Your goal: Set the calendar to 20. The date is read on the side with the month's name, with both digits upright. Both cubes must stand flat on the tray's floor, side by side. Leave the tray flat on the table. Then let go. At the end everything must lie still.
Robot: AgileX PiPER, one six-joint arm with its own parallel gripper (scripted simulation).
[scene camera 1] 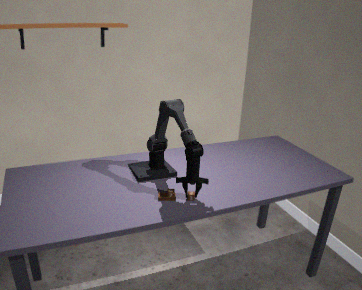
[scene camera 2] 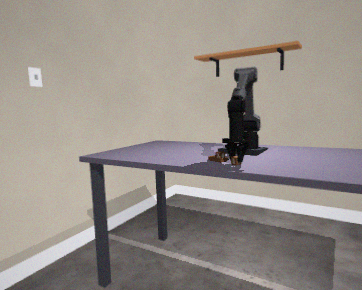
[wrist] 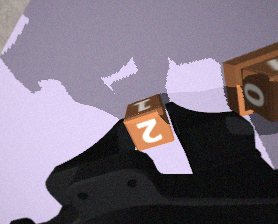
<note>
In view: the gripper (wrist: 149, 120) and a cube (wrist: 146, 120).
</note>
